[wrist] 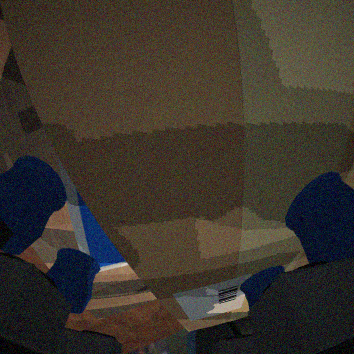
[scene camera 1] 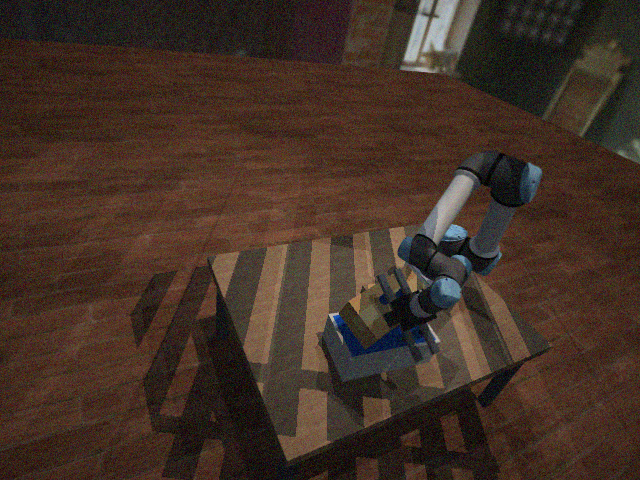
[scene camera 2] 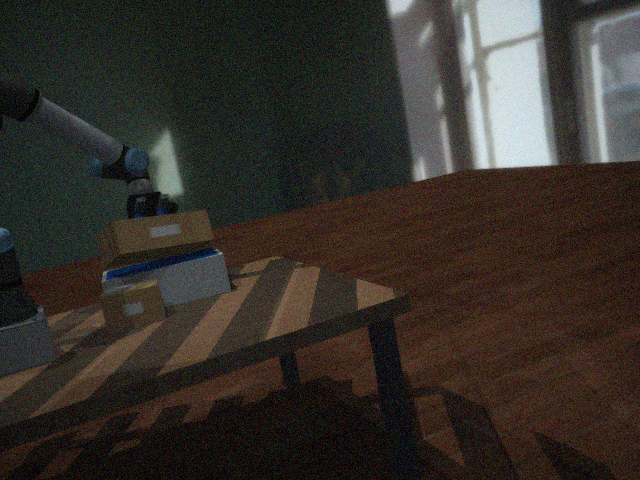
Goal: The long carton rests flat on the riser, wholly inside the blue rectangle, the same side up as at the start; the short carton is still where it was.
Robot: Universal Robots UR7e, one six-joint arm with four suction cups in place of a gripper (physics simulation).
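Frame: origin at the arm's base, x ahead, y left, z up, level; metres.
Where they show: hand at its tool point: [wrist: 166, 238]; arm's base at its link origin: [scene camera 2: 5, 320].
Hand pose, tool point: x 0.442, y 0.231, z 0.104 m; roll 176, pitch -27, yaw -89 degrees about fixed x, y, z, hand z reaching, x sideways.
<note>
Each offset is from my tool point to the top centre of the thing. Level surfaces: height alone.
The long carton [scene camera 1: 363, 326] [scene camera 2: 183, 235] [wrist: 145, 175] hangs from my suction gripper [scene camera 1: 400, 315] [scene camera 2: 149, 210], low over the grey riser @(0.003 m ahead, 0.036 m right, 0.091 m down) [scene camera 1: 361, 365] [scene camera 2: 193, 281]. In scene camera 1 it lies askew to the blue rectangle @(0.003 m ahead, 0.036 m right, 0.091 m down) [scene camera 1: 353, 345] [scene camera 2: 160, 264] [wrist: 99, 240], whose blue shows along the near side and at the right. A dark band shows under the carton in scene camera 2; I cannot tell whether it touches the riser. Its far side over the rectangle is hidden. The short carton @(0.132 m back, 0.201 m right, 0.112 m down) [scene camera 2: 135, 310] stands on the table beside the riser.
The striped table @(0.212 m down) [scene camera 1: 273, 413] [scene camera 2: 248, 310] carries the riser and the short carton. The arm's base stands on a grey block [scene camera 2: 23, 343] at the left in scene camera 2, near the short carton. The forearm [scene camera 1: 449, 204] [scene camera 2: 80, 126] reaches over the table.
</note>
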